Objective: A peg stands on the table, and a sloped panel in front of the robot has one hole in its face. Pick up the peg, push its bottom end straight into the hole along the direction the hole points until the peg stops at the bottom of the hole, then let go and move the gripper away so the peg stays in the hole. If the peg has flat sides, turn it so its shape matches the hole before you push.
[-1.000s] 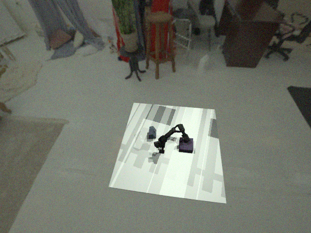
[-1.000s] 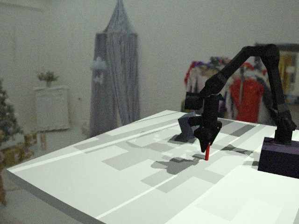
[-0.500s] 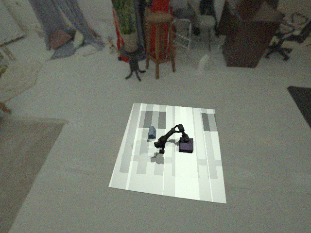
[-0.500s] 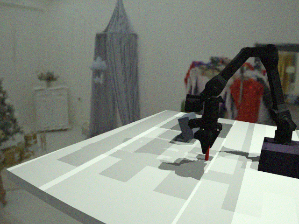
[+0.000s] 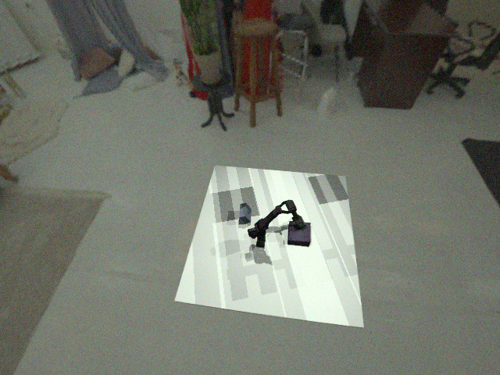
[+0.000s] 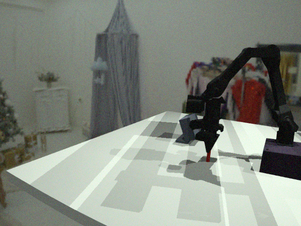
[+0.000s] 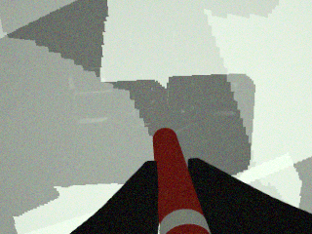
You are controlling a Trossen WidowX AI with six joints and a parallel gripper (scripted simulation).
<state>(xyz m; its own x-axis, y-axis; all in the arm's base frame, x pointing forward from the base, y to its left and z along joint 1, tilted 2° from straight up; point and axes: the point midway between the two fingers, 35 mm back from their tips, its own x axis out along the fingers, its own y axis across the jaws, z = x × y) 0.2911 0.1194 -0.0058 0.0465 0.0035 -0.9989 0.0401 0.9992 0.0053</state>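
My gripper tip is 22 cm to the left of the sloped panel, 15 cm short of it and 3 cm below it. The rest, counted from my gripper tip: red peg 2 cm above.
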